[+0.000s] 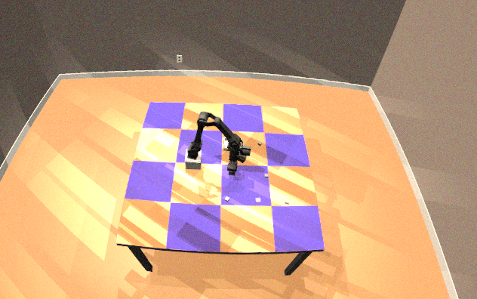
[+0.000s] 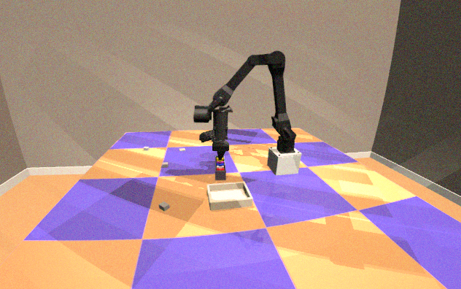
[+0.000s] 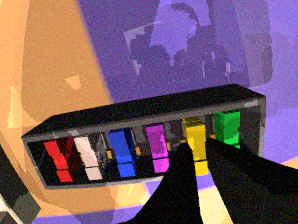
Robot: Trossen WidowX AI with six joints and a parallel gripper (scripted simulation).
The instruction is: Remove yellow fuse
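The beige tray lies 30 mm behind my gripper tip, 220 mm to the left of it and 40 mm below it.
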